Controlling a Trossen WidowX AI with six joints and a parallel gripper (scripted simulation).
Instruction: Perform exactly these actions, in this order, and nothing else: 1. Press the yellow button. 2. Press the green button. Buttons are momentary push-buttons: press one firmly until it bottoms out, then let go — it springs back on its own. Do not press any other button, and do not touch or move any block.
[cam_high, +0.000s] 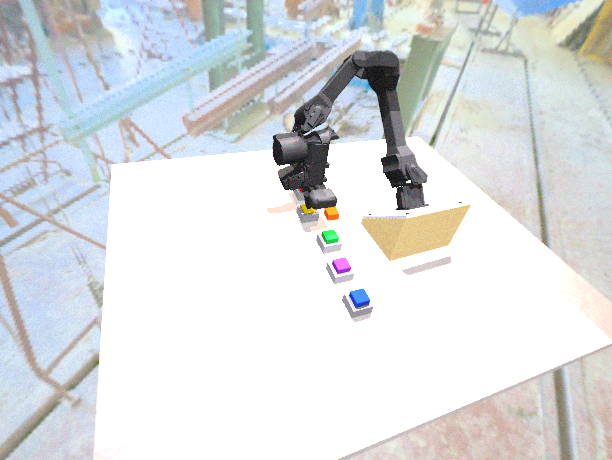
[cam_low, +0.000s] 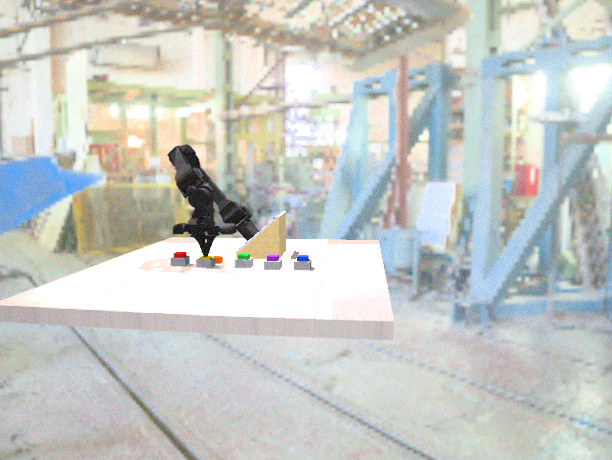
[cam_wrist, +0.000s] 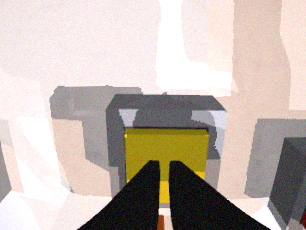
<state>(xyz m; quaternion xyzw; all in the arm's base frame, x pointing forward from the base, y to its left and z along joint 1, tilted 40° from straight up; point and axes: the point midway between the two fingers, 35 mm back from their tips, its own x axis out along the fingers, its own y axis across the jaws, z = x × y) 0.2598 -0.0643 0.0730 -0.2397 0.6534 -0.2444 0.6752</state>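
The yellow button lies 1 cm below my gripper tip. The rest, counted from my gripper tip: orange block: 7 cm behind, 1 cm to the left, 2 cm below; green button: 1 cm behind, 12 cm to the left; red button: 2 cm behind, 9 cm to the right.
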